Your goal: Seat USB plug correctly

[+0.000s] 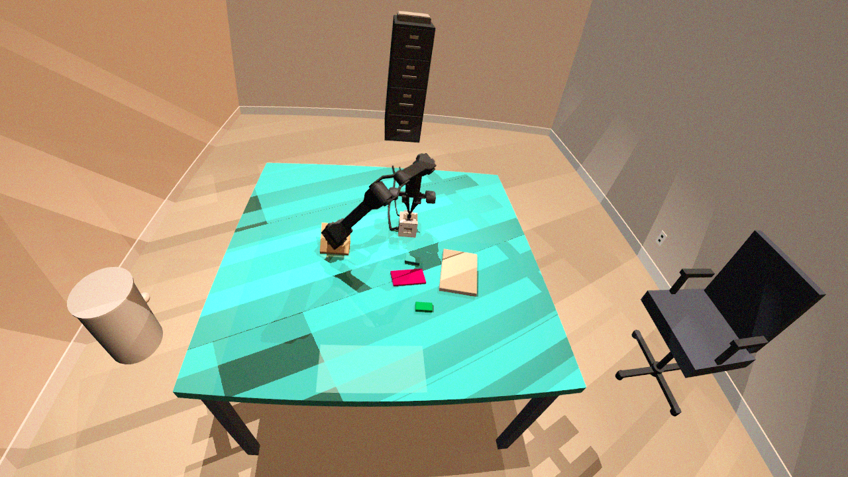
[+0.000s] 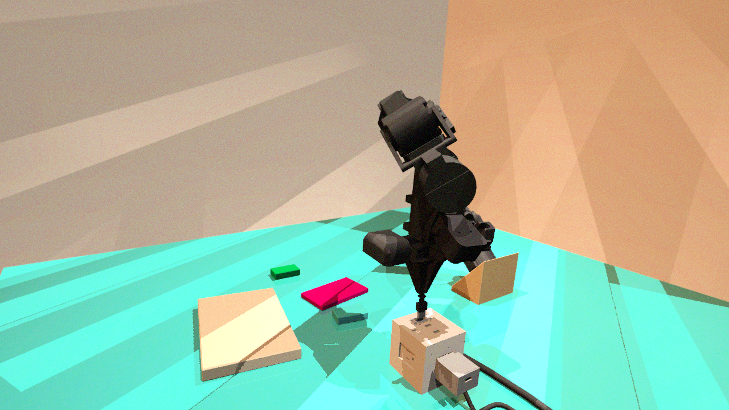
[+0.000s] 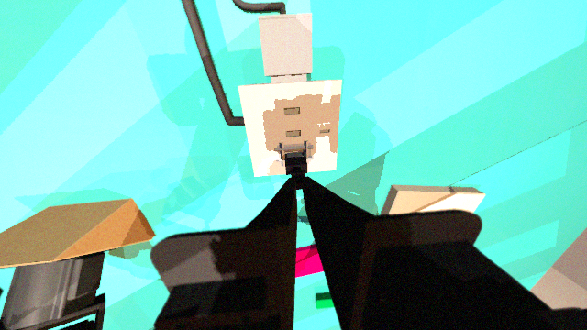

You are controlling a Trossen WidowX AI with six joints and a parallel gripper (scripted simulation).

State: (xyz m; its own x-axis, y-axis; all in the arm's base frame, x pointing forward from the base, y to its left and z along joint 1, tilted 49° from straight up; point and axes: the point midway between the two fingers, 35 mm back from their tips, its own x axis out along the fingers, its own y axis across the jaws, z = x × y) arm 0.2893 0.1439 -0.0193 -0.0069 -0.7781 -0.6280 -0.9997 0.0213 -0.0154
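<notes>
The dark USB plug is 2 cm below my gripper tip. Also, from my gripper tip: USB socket 5 cm below; magenta block 25 cm to the right, 11 cm below; small teal block 16 cm to the right, 11 cm below, 2 cm ahead.
</notes>
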